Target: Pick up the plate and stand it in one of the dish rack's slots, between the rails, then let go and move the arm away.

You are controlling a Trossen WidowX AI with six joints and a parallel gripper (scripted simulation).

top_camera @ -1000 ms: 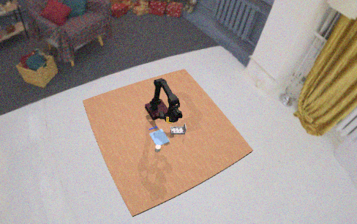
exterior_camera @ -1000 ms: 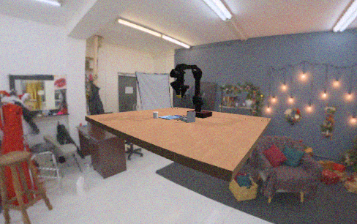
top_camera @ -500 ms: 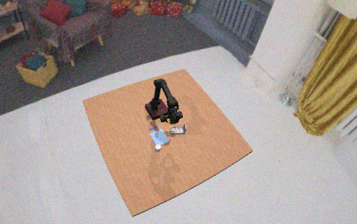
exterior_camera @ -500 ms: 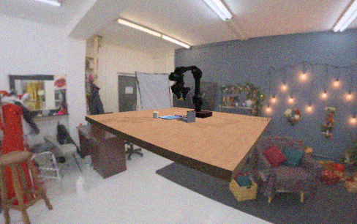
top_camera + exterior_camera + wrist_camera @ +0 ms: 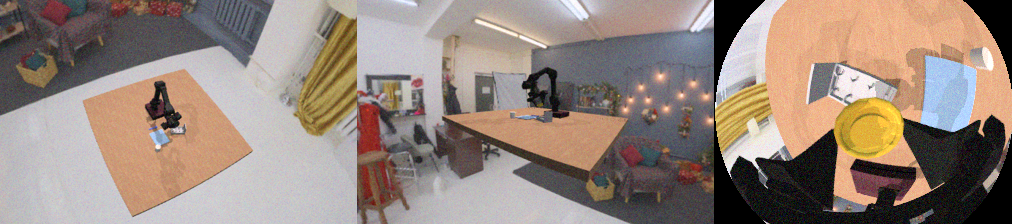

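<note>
Now: the dish rack 90 mm below my gripper tip, 50 mm to the left of it and 10 mm ahead of it. Also, from my gripper tip: light blue mat (140 mm to the right, 110 mm below, 20 mm ahead); white cup (210 mm to the right, 120 mm ahead, 90 mm below); yellow plate (10 mm above).
</note>
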